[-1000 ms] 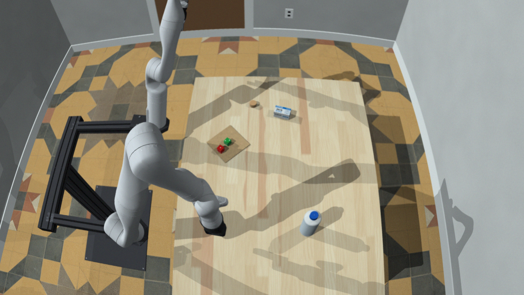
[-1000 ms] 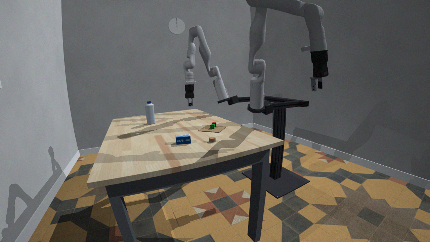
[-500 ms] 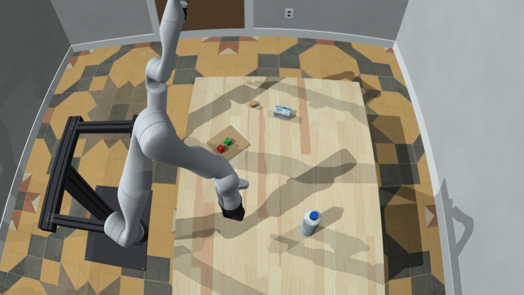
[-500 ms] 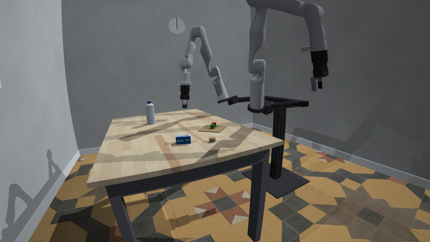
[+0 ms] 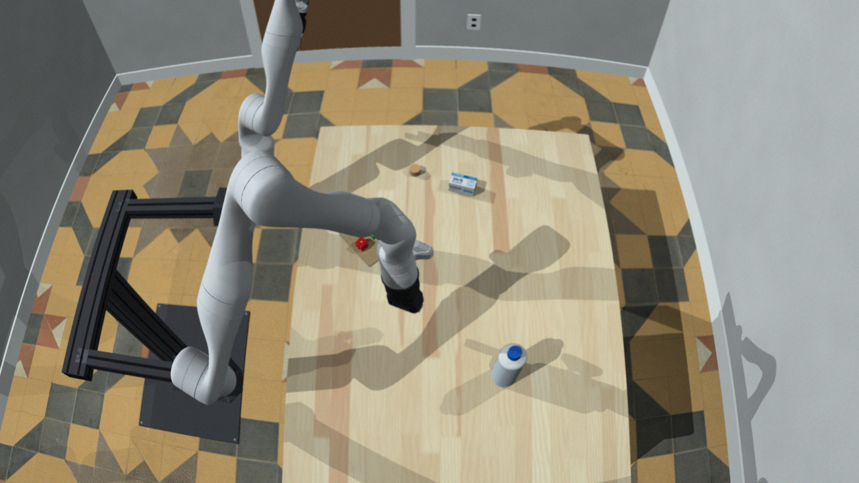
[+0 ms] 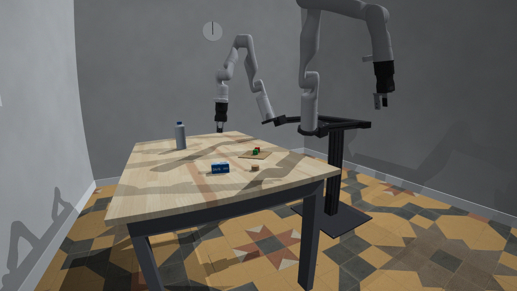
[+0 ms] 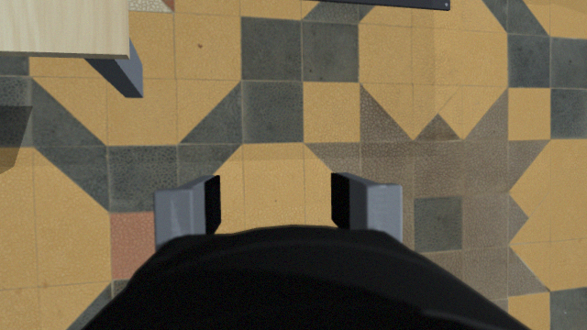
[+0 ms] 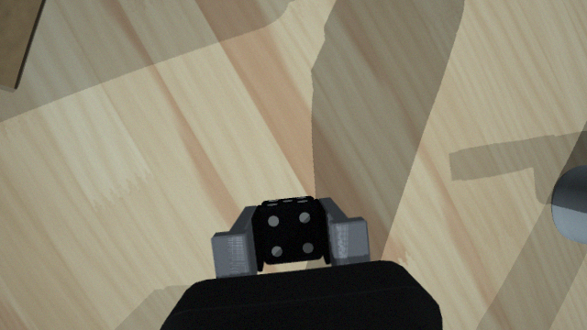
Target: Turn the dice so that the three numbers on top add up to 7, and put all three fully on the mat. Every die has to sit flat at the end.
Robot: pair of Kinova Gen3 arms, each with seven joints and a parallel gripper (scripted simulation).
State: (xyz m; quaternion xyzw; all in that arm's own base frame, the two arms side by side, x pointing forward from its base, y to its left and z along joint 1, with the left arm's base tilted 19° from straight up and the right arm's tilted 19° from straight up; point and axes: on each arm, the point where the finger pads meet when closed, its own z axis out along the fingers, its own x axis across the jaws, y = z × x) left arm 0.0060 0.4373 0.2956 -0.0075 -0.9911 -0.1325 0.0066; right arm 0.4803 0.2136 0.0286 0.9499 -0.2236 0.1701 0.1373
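The green die lies 130 mm behind my right hand, 250 mm to the left of it and 100 mm below it. Round my right hand: red die 160 mm behind, 210 mm to the left, 100 mm below; white bottle 240 mm ahead, 130 mm to the right, 30 mm below; black die 10 mm below.
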